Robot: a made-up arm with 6 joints.
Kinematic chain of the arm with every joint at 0, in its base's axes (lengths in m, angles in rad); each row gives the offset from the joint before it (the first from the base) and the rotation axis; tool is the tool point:
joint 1: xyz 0 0 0.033 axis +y
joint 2: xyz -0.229 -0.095 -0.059 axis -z
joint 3: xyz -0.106 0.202 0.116 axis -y
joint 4: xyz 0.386 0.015 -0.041 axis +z
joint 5: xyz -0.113 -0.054 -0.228 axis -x
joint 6: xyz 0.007 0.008 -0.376 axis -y
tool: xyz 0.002 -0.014 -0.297
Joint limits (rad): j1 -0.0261..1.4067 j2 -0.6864..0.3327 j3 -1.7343..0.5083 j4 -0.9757..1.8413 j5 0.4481..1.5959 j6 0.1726..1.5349
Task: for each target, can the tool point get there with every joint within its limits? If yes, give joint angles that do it. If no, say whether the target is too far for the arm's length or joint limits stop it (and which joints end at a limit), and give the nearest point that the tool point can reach.
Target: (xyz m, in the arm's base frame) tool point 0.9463 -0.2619 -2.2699
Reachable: no: too far | nearest point 0.2753 -0.0344 -0.9599 | short by 1.489 m
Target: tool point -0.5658 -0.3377 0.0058
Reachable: yes | joints 1.2665 0.1854 0.0677 -0.7201 0.8446 1.0008
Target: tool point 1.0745 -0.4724 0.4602
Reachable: no: joint limits stop it (at a limit: joint 1, joint 2, joint 3, joint 6) | nearest point 0.7765 -0.3173 0.3250 | short by 0.362 m
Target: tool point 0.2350 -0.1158 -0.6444
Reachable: yes | joints 0.1911 -0.4594 -0.3811 0.6441 1.3551 0.5780
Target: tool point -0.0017 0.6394 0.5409
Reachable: no: joint limits stop it (at a limit: joint 1, joint 2, joint 3, joint 5) | nearest point 0.1118 0.7313 0.3058 | short by 0.277 m
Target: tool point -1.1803 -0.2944 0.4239
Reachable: yes | joints 1.1186 -0.2779 -1.2878 1.0294 0.6090 0.3186
